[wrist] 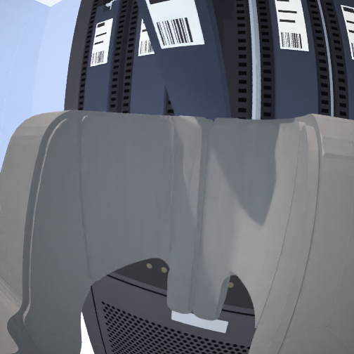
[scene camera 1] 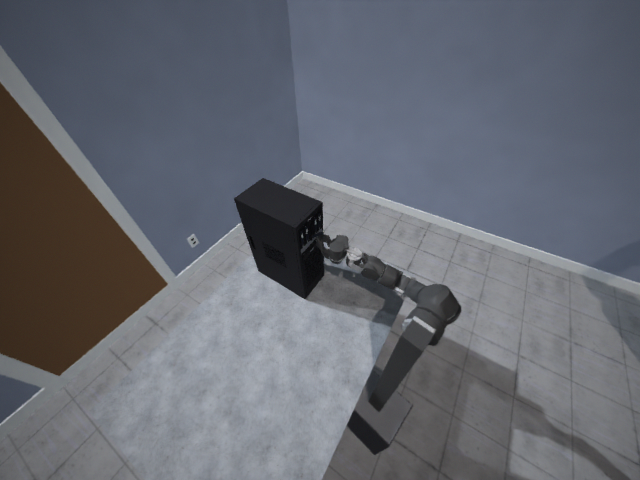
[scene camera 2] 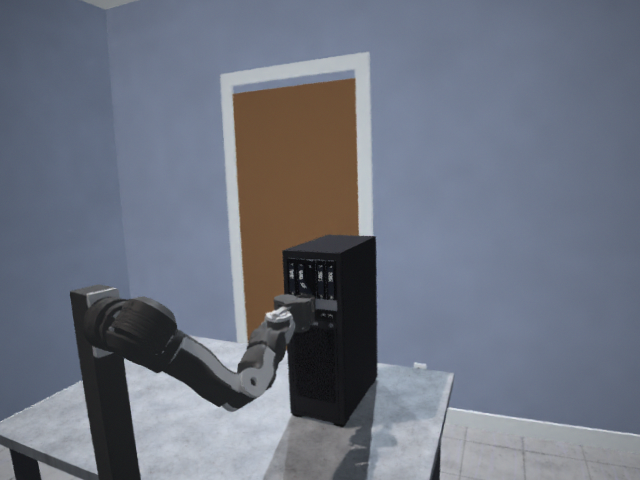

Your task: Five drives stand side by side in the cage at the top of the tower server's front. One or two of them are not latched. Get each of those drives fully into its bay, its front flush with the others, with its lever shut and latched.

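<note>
The black tower server stands upright with its drive cage at the top front. In the wrist view, the leftmost drive and the two right drives show upright labelled fronts. The third drive's lever is swung out, overlapping the second drive from the wrist camera's angle. The lever's lower end and the drives' lower ends are hidden behind the fingers. My gripper is shut and empty, at the tower's front around the cage's lower edge. Contact with the lever cannot be told.
The tower stands on the pale table. The perforated lower front shows below the fingers. My arm reaches from its post to the tower's front. A wall and a brown door are behind the tower.
</note>
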